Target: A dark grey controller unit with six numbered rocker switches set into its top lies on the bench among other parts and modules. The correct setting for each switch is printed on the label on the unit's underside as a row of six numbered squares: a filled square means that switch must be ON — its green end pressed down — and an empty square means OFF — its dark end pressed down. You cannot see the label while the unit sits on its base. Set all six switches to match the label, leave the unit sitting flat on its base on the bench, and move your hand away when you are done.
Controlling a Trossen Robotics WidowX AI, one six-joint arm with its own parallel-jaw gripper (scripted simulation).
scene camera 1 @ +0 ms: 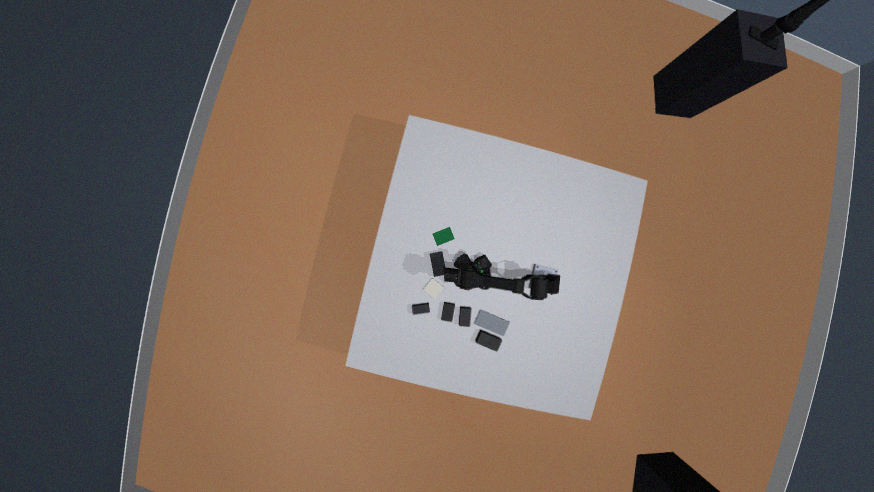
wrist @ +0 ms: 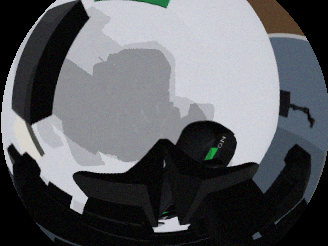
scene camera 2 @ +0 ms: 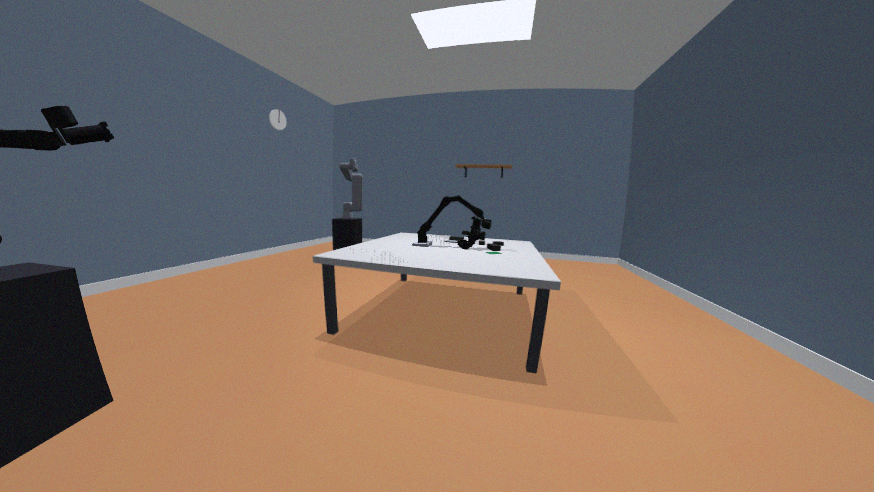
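My gripper's there in the picture (wrist: pixel 163 142), and there's a cream square (wrist: pixel 27 140) along with it.
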